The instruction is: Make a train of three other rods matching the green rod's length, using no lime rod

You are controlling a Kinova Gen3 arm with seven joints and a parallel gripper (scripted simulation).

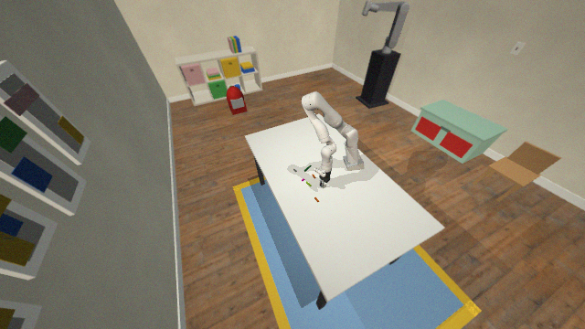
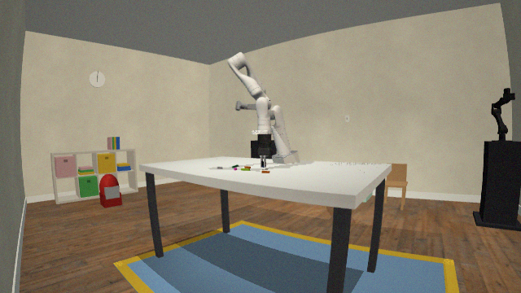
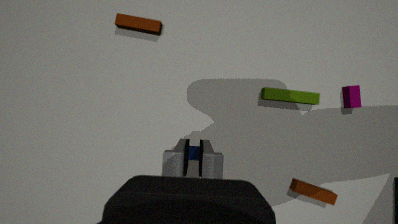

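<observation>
The grey rod is 130 mm ahead of my hand, 230 mm to the right of it and 30 mm below it. Also, from my hand: blue rod (10 mm below); lime rod (80 mm ahead, 60 mm to the right, 30 mm below); magenta rod (100 mm ahead, 110 mm to the right, 30 mm below).
</observation>
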